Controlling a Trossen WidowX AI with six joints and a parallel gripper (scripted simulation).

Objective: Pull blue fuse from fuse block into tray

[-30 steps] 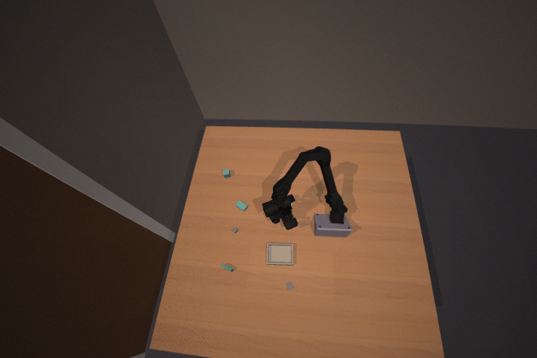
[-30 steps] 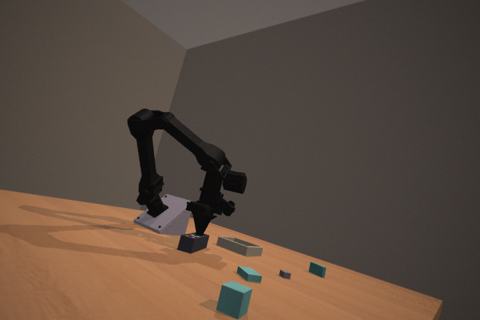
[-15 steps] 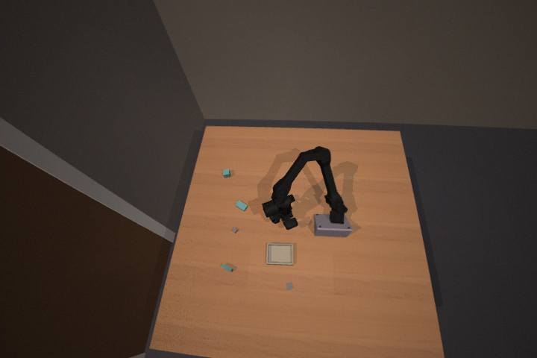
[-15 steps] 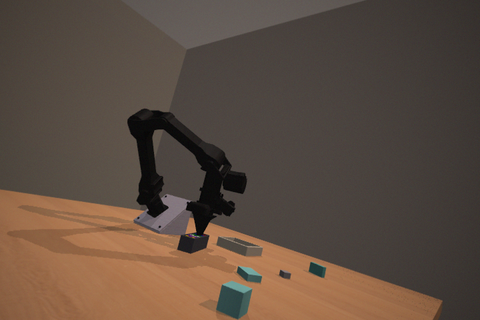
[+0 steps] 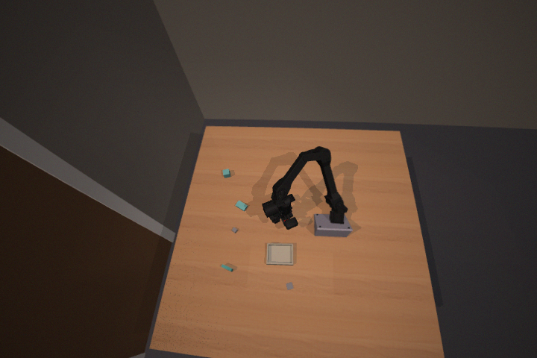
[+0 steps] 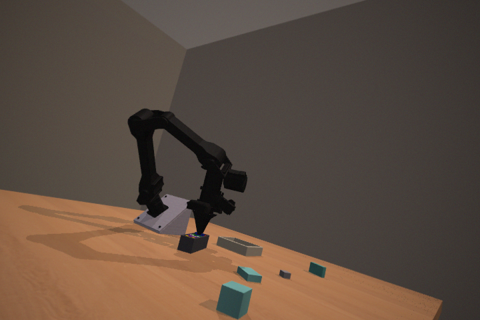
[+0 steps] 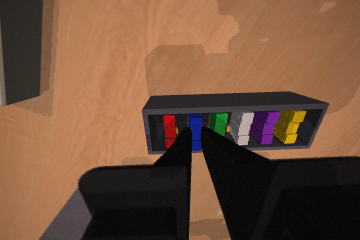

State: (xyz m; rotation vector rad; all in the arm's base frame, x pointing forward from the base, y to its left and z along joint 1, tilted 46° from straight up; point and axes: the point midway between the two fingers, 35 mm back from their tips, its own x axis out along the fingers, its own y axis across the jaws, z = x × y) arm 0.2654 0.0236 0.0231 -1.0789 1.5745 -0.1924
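Right now my gripper tip is 20 cm to the right of the shallow grey tray and 4 cm above it.
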